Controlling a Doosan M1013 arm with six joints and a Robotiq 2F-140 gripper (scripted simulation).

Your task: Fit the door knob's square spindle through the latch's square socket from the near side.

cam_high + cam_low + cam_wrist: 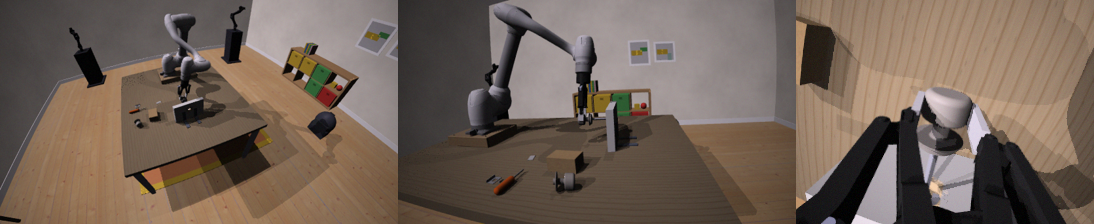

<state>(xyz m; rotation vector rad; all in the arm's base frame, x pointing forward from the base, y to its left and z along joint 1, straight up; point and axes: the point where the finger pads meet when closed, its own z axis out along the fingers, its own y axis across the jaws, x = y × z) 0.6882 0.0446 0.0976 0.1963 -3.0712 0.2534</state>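
The grey door panel is 16 cm ahead of my hand, 2 cm to the left of it and 4 cm below it. From my hand the other things lie so: metal plate 18 cm behind, 26 cm to the right, 15 cm below; then wooden block 3 cm ahead, 34 cm to the right, 12 cm below; then screwdriver 11 cm behind, 50 cm to the right, 14 cm below.
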